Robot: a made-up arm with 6 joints.
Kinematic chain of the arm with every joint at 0, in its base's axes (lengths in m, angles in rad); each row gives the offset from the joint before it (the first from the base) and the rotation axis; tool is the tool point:
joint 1: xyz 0 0 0.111 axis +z
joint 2: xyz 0 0.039 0 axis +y
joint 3: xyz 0 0 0.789 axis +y
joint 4: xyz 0 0 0.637 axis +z
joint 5: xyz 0 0 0 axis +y
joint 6: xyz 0 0 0.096 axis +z
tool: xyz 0 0 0
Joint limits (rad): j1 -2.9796..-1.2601 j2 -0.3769..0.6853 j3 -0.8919..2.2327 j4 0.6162..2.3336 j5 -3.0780..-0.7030 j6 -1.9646..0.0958
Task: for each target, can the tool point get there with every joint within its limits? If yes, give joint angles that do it. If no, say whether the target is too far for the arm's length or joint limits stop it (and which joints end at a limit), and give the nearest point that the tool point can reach.
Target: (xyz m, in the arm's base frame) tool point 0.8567 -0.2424 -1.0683
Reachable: no: joint limits stop it (at a limit: joint 1, joint 2, joint 3, joint 4, joint 5) | nearest point 0.1824 -0.5874 0.0198 | short by 1.326 m
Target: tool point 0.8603 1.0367 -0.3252
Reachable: no: joint limits stop it (at a limit: joint 2, joint 3, joint 4) | nearest point 0.5899 0.7109 0.9599 | short by 1.353 m
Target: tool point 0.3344 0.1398 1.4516
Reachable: yes | joints -2.8241 0.0390 -0.5722 0.8691 -1.1654 -0.7546
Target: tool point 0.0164 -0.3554 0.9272
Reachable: yes | joints -1.5284 -0.2446 1.7072 1.7959 -2.7274 -1.1130
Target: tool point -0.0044 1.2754 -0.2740
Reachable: no: joint limits stop it (at a limit: joint 2, joint 3, joint 4) | nearest point -0.0032 0.9196 0.9586 | short by 1.283 m
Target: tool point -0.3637 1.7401 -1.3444
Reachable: no: too far | nearest point -0.6154 -0.0661 0.0426 | short by 2.291 m
